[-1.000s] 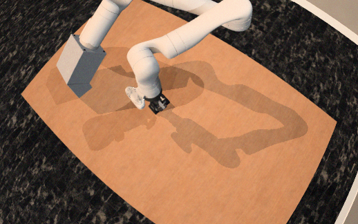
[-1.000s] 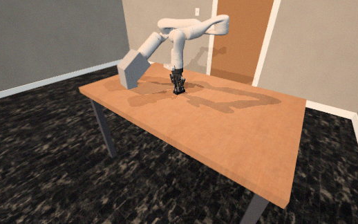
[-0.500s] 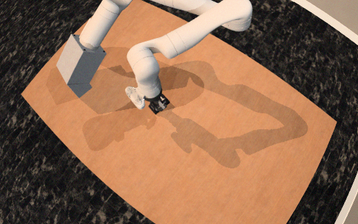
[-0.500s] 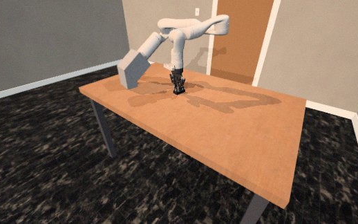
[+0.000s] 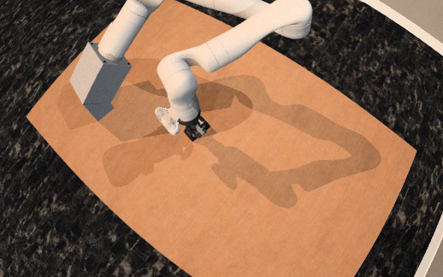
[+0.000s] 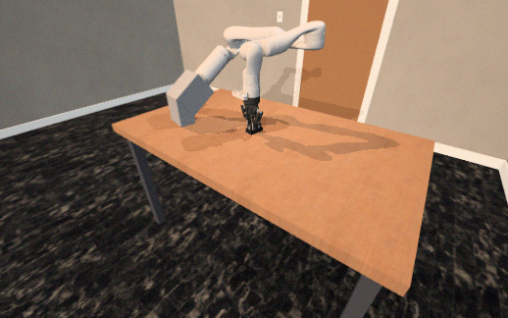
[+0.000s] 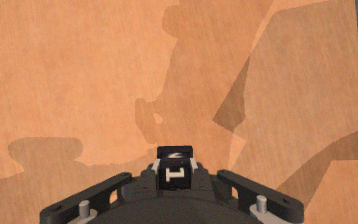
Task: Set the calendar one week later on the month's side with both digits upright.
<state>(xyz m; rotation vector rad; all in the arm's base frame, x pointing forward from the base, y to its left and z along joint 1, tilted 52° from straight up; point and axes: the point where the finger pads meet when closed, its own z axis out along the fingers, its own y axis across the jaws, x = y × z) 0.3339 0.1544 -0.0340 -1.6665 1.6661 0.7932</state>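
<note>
Now: the black calendar tray 2 cm to the left of my hand and 3 cm below it.
</note>
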